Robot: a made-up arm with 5 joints. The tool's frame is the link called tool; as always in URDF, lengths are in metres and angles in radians. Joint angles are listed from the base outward. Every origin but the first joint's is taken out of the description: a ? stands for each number. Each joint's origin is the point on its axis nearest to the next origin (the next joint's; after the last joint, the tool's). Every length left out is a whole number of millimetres.
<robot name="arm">
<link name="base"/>
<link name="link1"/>
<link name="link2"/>
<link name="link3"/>
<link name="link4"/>
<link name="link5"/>
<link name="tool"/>
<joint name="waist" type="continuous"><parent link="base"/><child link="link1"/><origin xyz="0.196 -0.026 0.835" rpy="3.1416 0 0"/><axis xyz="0 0 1"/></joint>
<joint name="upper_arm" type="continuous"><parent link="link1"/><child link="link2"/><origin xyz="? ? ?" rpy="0.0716 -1.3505 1.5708"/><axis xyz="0 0 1"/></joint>
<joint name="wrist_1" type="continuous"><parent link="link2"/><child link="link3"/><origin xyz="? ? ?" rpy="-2.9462 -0.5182 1.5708"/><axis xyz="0 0 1"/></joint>
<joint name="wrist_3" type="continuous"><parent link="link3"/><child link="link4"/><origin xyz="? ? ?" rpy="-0.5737 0.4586 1.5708"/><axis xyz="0 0 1"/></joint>
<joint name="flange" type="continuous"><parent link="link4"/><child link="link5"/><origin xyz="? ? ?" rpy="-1.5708 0 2.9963"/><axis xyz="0 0 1"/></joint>
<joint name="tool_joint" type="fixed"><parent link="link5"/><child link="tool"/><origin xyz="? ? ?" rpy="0 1.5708 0"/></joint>
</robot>
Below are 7 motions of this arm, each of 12 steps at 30 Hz.
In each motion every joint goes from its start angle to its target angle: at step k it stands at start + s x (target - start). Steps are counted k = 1, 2, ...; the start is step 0. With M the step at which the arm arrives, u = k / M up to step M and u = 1 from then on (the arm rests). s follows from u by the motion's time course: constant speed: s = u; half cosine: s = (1 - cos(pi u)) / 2; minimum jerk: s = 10 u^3 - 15 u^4 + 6 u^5.
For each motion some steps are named. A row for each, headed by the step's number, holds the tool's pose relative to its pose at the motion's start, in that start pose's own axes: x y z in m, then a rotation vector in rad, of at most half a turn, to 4 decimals.
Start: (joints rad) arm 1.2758 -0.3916 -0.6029 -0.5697 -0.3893
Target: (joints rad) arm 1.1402 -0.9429 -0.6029 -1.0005 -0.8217
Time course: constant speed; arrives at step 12
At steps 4, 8, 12:
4: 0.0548 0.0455 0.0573 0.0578 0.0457 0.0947
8: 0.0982 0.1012 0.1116 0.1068 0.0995 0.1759
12: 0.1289 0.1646 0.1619 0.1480 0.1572 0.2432

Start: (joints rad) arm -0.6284 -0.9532 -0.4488 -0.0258 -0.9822
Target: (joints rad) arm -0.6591 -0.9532 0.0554 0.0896 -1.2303
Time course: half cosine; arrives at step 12
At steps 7, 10, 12:
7: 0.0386 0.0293 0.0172 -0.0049 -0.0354 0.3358
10: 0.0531 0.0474 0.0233 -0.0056 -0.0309 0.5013
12: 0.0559 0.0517 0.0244 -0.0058 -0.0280 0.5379

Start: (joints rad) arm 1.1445 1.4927 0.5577 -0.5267 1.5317
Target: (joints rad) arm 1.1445 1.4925 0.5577 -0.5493 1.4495
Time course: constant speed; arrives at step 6
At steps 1, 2, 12:
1: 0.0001 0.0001 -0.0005 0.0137 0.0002 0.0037
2: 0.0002 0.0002 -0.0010 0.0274 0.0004 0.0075
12: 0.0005 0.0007 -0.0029 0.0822 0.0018 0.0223

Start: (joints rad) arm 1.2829 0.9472 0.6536 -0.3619 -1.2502
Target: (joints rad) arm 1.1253 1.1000 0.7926 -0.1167 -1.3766
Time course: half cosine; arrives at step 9
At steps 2, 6, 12:
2: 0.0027 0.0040 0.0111 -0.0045 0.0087 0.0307
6: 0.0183 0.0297 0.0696 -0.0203 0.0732 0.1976
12: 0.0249 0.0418 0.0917 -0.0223 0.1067 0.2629

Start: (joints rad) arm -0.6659 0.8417 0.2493 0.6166 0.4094
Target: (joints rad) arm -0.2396 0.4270 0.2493 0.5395 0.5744
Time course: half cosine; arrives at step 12
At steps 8, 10, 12:
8: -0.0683 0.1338 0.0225 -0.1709 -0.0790 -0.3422
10: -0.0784 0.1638 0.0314 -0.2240 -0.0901 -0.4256
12: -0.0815 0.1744 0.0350 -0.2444 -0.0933 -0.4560

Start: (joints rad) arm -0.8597 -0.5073 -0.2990 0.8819 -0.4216
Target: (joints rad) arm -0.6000 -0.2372 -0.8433 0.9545 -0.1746
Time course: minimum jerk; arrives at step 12
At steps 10, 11, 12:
10: -0.1901 0.1384 0.1467 -0.4857 0.2838 -0.7075
11: -0.1954 0.1449 0.1506 -0.4999 0.2932 -0.7306
12: -0.1963 0.1460 0.1513 -0.5023 0.2948 -0.7345

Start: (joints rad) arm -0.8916 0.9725 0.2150 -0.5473 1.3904
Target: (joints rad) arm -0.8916 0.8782 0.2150 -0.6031 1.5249
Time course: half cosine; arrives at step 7
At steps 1, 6, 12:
1: 0.0014 -0.0008 0.0002 -0.0074 -0.0005 -0.0018
6: 0.0267 -0.0164 0.0040 -0.1428 -0.0071 -0.0347
12: 0.0280 -0.0173 0.0042 -0.1502 -0.0073 -0.0366

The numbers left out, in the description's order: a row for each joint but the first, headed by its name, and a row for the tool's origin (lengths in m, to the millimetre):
upper_arm: -0.28 0.43 0
wrist_1: 0.292 0.006 0
wrist_3: -0.034 0.072 0
flange: 0.025 0.066 0
tool: 0.012 -0.034 0

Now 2 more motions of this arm.
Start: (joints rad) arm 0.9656 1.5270 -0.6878 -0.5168 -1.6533
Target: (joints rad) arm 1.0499 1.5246 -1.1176 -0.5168 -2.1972
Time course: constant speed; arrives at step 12
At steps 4, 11, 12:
4: 0.0006 -0.0351 -0.0222 0.2905 -0.0080 -0.1207
11: -0.0040 -0.0835 -0.0658 0.7892 -0.0761 -0.3356
12: -0.0051 -0.0890 -0.0722 0.8590 -0.0918 -0.3664

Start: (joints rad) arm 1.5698 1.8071 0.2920 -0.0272 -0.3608
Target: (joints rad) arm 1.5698 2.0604 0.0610 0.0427 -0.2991
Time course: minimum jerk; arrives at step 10
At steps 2, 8, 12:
2: -0.0065 0.0003 -0.0018 0.0060 0.0171 -0.0128
8: -0.1093 0.0128 -0.0159 0.0867 0.2787 -0.2143
12: -0.1162 0.0142 -0.0159 0.0913 0.2959 -0.2278

